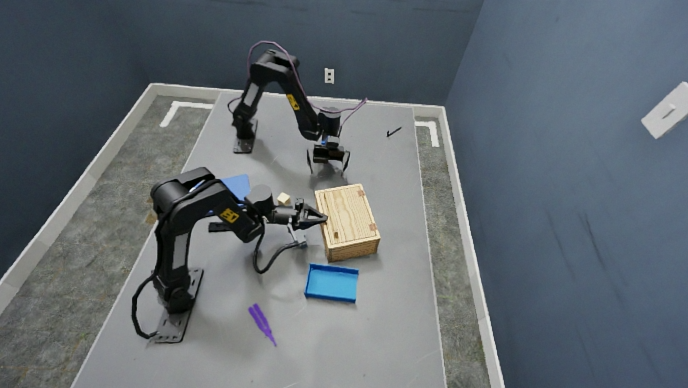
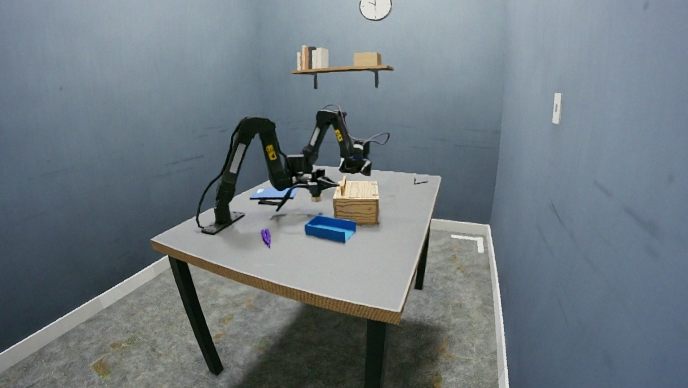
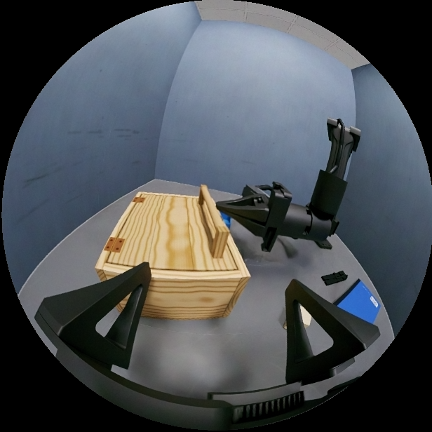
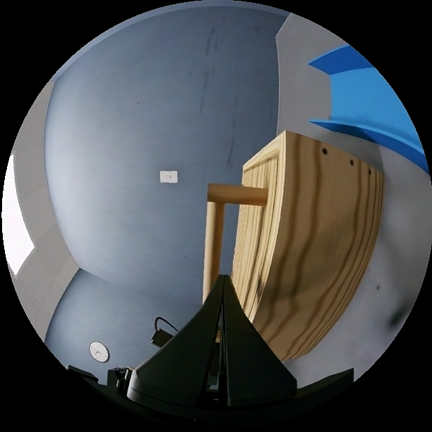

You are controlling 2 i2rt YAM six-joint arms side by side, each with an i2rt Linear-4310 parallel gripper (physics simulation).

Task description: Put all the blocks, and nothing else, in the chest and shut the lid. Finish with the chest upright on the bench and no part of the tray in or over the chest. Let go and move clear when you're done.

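Seen in the pictures: left gripper, between the fingertips: [image 1: 326, 174] [image 2: 350, 170]; right gripper, between the fingertips: [image 1: 327, 218] [image 2: 339, 185]; left arm's base, origin of its link: [image 1: 246, 135]; right arm's base, origin of its link: [image 1: 181, 303] [image 2: 224, 223].
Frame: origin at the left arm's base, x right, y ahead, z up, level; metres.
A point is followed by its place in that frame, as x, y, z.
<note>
The wooden chest [image 1: 352, 250] {0.549, 0.411, 0.053} [image 2: 356, 211] {0.548, 0.417, 0.051} [image 3: 175, 295] [image 4: 325, 240] stands upright, its lid [image 1: 352, 212] {0.442, 0.413, 0.099} [image 3: 165, 232] lying flat and shut. Its inside is hidden. My right gripper [image 1: 326, 218] {0.477, 0.335, 0.120} [image 2: 339, 184] {0.477, 0.335, 0.120} [image 3: 215, 204] [image 4: 223, 280] is shut and empty, its tips close beside the lid's handle [image 2: 343, 186] {0.525, 0.364, 0.132} [image 3: 214, 222] [image 4: 214, 230]; contact is unclear. My left gripper [image 1: 328, 173] {0.318, 0.333, 0.135} [image 3: 221, 281] is open and empty, above the table behind the chest. A pale block [image 1: 283, 199] {0.345, 0.185, 0.032} [image 2: 316, 198] {0.354, 0.190, 0.014} [image 3: 305, 316] lies outside the chest. The blue tray [image 1: 332, 283] {0.631, 0.350, 0.003} [image 2: 325, 231] {0.680, 0.347, 0.026} [image 4: 365, 100] stands apart from the chest, in front of it.
A purple tool [image 1: 262, 323] {0.741, 0.157, 0.010} [image 2: 266, 238] {0.761, 0.172, 0.011} lies near the front. A blue flat item [image 1: 237, 186] {0.271, 0.013, 0.008} [image 2: 270, 193] {0.326, -0.057, 0.008} [image 3: 359, 302] and a black object [image 1: 219, 227] {0.441, -0.015, 0.008} [image 3: 334, 277] lie by the right arm. A small black item [image 1: 394, 132] {-0.029, 0.620, 0.004} [image 2: 420, 181] {-0.030, 0.620, 0.006} lies at the far right.
</note>
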